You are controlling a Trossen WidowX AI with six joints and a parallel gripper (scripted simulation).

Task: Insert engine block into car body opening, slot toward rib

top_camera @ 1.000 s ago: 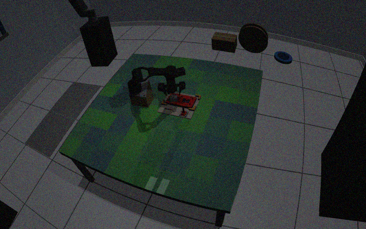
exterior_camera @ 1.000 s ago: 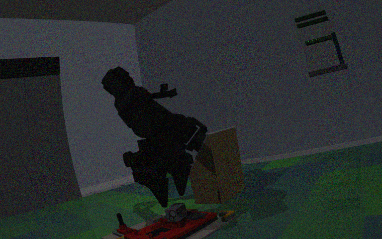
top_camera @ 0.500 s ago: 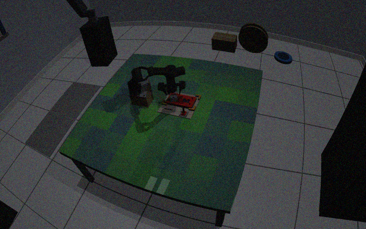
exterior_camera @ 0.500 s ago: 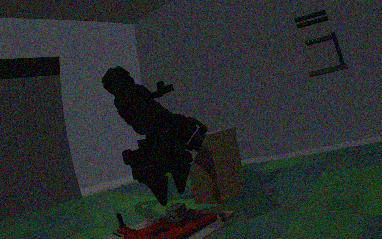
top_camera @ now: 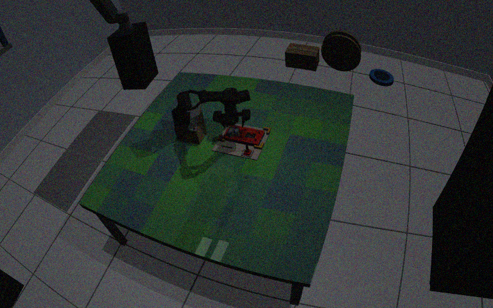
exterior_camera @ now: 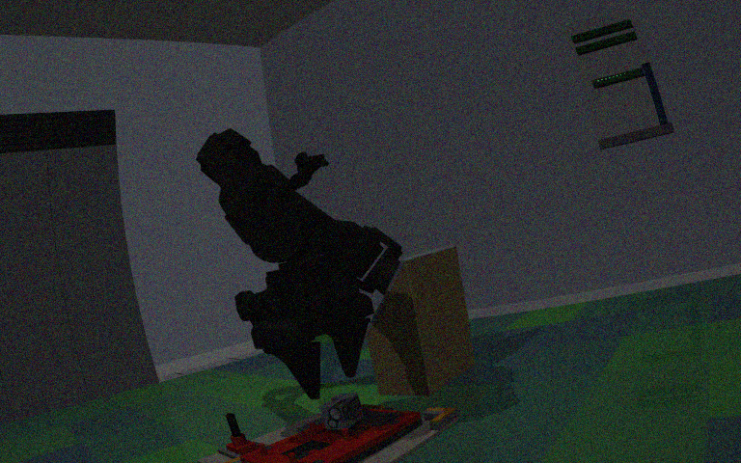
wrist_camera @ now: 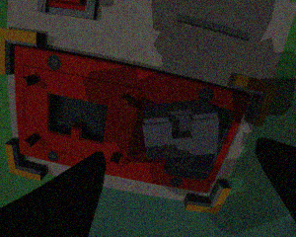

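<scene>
My gripper tip is now 3 cm above the engine block. Also, from my gripper tip: pale plate (5 cm ahead, 7 cm below).
</scene>
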